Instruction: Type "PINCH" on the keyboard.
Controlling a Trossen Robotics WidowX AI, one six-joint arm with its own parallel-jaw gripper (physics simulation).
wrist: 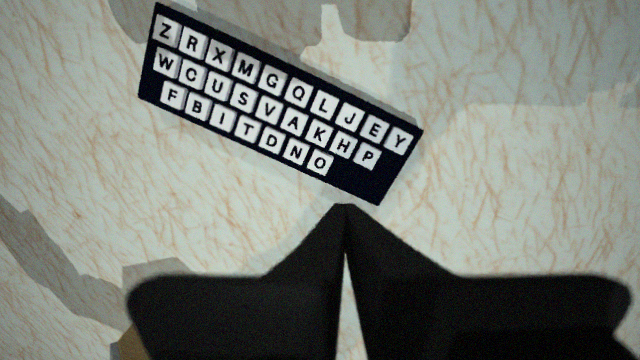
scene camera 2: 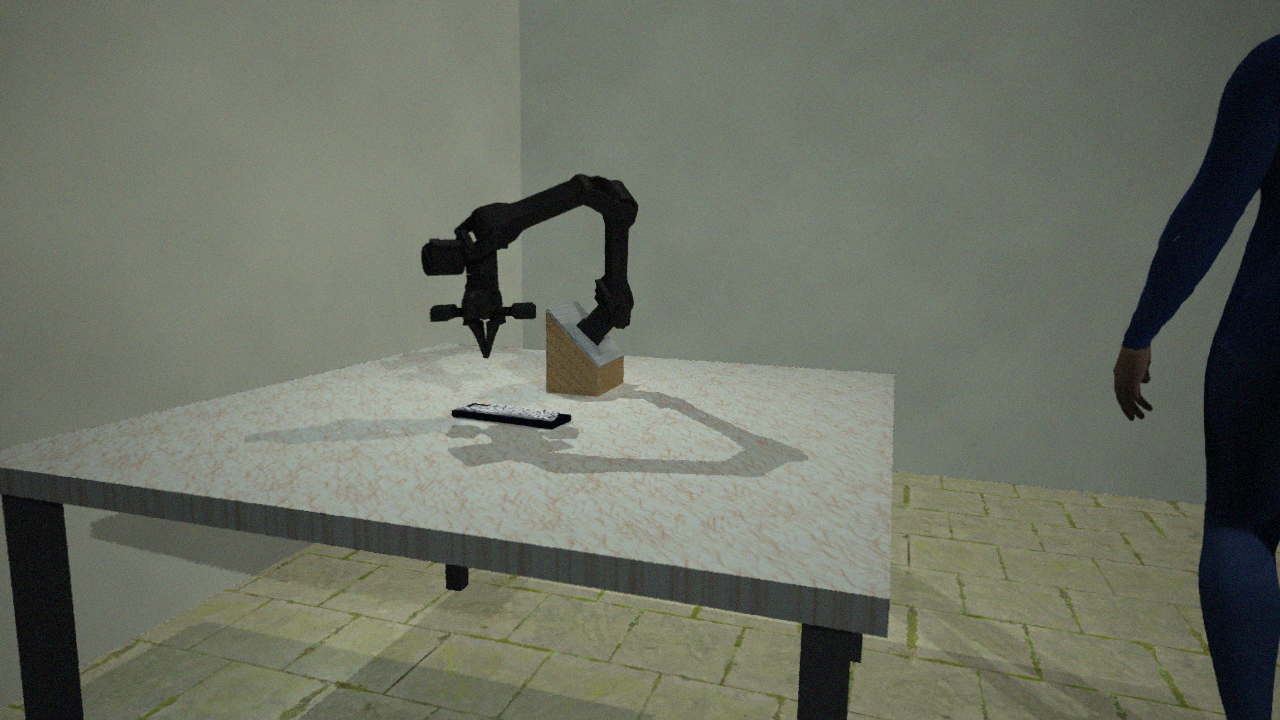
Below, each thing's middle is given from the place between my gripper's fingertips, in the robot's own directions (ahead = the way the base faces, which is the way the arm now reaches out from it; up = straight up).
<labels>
The dark keyboard [scene camera 2: 515, 415] lies 100 mm below my hand, 50 mm to the left of it and 20 mm ahead of it.
</labels>
